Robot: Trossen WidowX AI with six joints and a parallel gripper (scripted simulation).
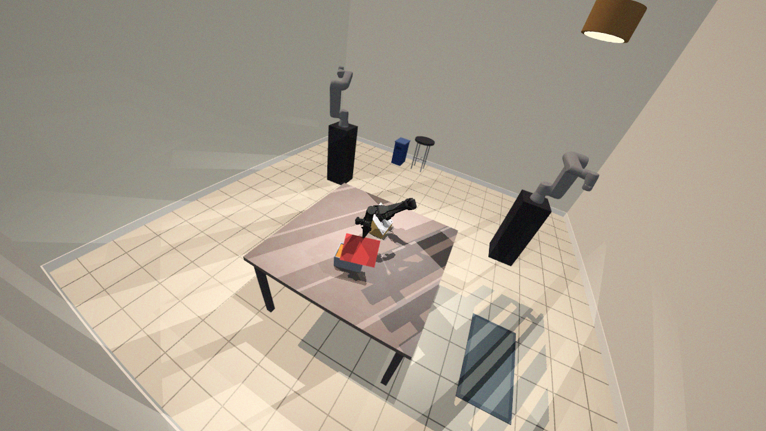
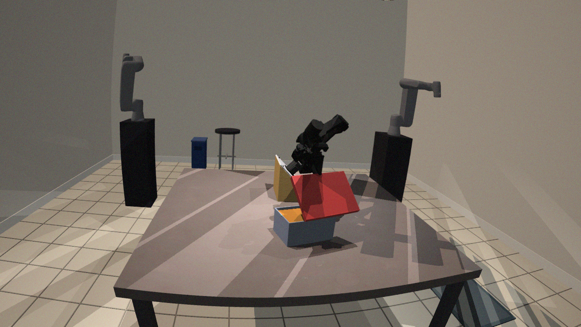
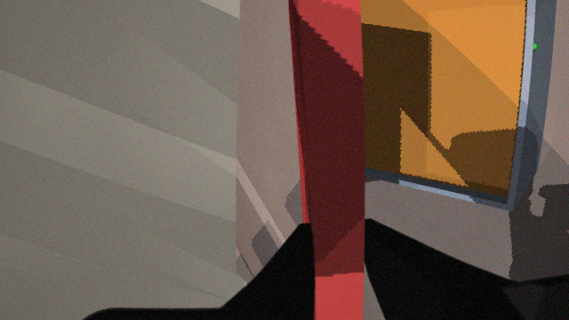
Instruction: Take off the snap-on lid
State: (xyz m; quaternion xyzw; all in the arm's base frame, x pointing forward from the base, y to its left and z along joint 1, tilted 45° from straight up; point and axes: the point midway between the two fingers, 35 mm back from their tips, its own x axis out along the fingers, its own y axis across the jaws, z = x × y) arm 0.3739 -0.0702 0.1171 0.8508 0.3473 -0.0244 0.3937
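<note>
My gripper tip is 6 cm short of the snap-on lid, 2 cm to the right of it and 5 cm above it. The rest, counted from my gripper tip: storage box (5 cm ahead, 6 cm to the right, 18 cm below).
</note>
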